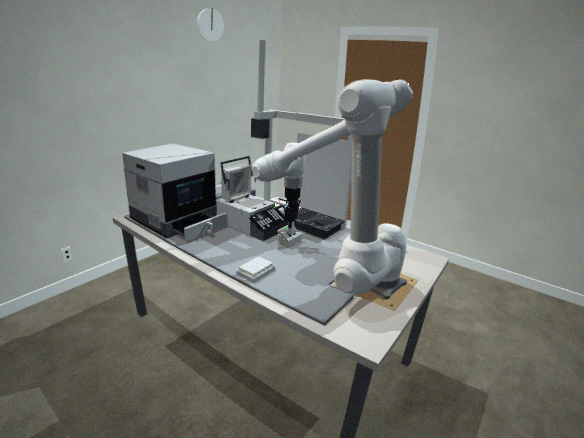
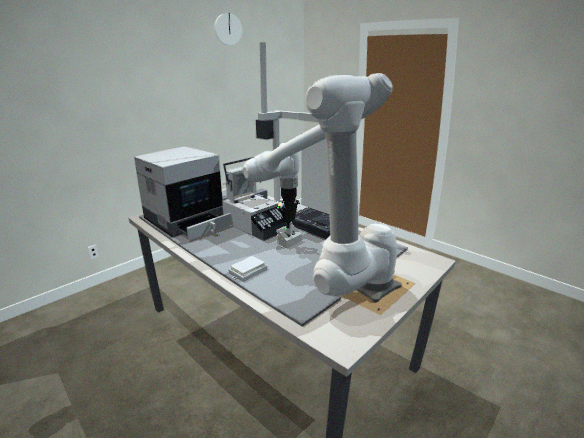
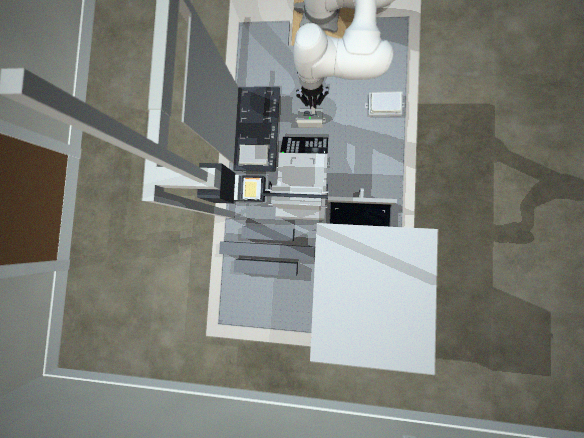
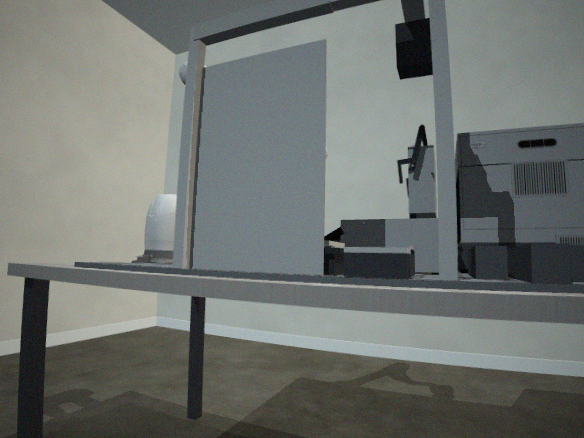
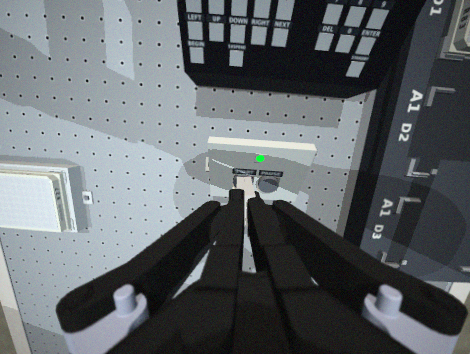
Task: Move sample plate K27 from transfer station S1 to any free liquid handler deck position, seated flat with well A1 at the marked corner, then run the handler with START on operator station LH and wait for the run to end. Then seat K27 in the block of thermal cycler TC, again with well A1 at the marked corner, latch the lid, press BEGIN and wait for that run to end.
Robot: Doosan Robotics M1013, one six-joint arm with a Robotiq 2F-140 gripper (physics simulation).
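Pixels of known places: gripper, fingertip midpoint: [image 1: 290,233] [image 2: 289,233] [image 3: 313,111] [image 5: 243,187]; arm's base, link origin: [image 1: 380,282] [image 2: 373,285] [image 3: 321,13].
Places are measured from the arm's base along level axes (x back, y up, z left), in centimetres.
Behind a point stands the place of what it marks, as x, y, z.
My gripper [image 1: 290,227] @[-51.1, 7.2, 5.9] [image 2: 288,225] @[-51.1, 7.2, 5.9] [image 3: 312,107] @[-51.1, 7.2, 5.9] [image 5: 243,187] @[-51.1, 7.2, 5.9] is shut and empty, pointing down with its tips at the START button of the operator station [image 1: 290,240] @[-48.9, 4.8, 8.0] [image 3: 310,122] @[-56.8, 8.4, 5.7] [image 5: 227,160] @[-54.0, 8.2, 8.3], partly hiding it. The station's green light is lit. A white plate [image 1: 257,266] @[-40.0, 4.9, 36.9] [image 3: 386,102] @[-41.9, 5.0, 36.6] [image 5: 25,200] @[-42.1, 4.9, 34.7] sits on a pale station near the front edge. Another plate [image 3: 254,154] @[-74.7, 8.2, -16.2] [image 5: 463,30] @[-71.1, 8.0, -11.1] sits at D1 of the dark handler deck [image 3: 256,132] @[-64.2, 6.7, -17.8] [image 5: 361,215] @[-50.3, 5.6, -10.2]; D2 and D3 hold no plate. Plate labels are not clearly readable, so I cannot tell which is K27. The thermal cycler [image 1: 239,215] @[-79.2, 10.8, 16.8] [image 3: 302,172] @[-80.6, 14.6, 7.1] has its lid [image 1: 239,181] @[-91.2, 25.2, 7.7] raised.
The cycler's keypad [image 5: 280,57] @[-64.8, 8.3, 5.4] lies just beyond the operator station. A large instrument [image 1: 170,185] @[-97.1, 29.3, 47.1] [image 3: 375,300] @[-120.3, 41.2, 38.4] with an open drawer [image 1: 205,229] @[-85.7, 5.4, 34.5] [image 3: 360,214] @[-92.3, 4.4, 34.2] stands farther along. A grey upright panel [image 3: 207,80] @[-59.8, 38.3, -28.3] [image 4: 260,160] @[-65.3, 25.5, -28.1] and a post frame [image 4: 445,150] @[-103.1, 23.6, -25.1] stand along the deck side.
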